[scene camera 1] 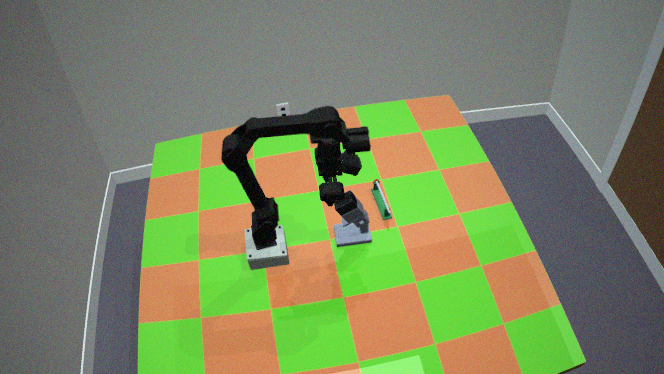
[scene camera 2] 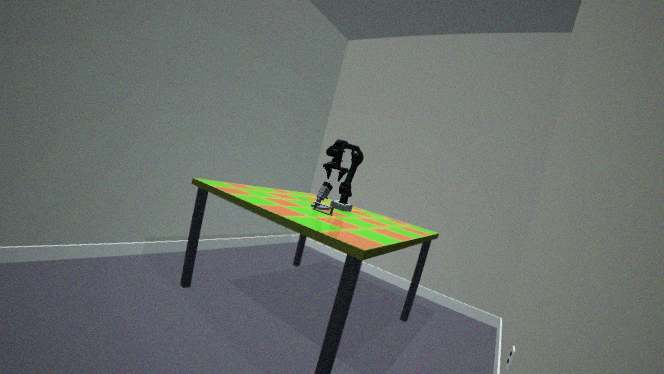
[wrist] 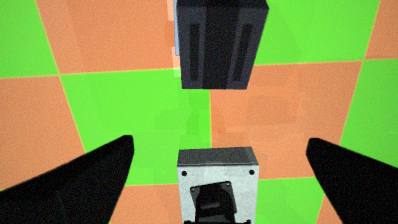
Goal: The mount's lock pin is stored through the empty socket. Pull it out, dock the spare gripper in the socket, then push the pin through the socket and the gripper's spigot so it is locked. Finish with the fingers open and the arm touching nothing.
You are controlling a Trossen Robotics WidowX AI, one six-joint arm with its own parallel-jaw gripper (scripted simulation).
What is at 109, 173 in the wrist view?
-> My gripper.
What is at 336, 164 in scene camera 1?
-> My gripper.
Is my gripper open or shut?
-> Open.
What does my gripper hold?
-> Nothing.
